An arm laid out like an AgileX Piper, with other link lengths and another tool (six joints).
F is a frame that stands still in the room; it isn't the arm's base.
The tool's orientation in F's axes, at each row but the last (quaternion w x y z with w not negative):
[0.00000 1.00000 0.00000 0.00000]
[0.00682 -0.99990 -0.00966 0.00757]
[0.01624 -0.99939 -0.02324 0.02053]
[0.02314 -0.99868 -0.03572 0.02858]
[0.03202 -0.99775 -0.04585 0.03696]
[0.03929 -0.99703 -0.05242 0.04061]
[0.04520 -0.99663 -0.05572 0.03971]
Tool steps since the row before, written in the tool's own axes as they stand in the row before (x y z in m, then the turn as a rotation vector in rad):
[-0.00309 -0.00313 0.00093 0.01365 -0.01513 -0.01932]
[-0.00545 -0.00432 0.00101 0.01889 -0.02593 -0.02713]
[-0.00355 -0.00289 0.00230 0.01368 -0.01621 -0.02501]
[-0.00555 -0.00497 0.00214 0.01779 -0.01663 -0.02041]
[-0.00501 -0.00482 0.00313 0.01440 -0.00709 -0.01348]
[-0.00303 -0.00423 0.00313 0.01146 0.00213 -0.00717]
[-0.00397 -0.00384 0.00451 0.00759 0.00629 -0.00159]
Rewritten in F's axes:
[-0.00309 0.00313 -0.00093 0.01365 0.01513 0.01932]
[-0.00555 0.00423 -0.00087 0.01880 0.02592 0.02720]
[-0.00377 0.00279 -0.00206 0.01396 0.01604 0.02497]
[-0.00600 0.00464 -0.00159 0.01775 0.01696 0.02017]
[-0.00564 0.00451 -0.00244 0.01470 0.00758 0.01287]
[-0.00370 0.00410 -0.00253 0.01219 -0.00141 0.00607]
[-0.00473 0.00373 -0.00382 0.00833 -0.00549 0.00042]

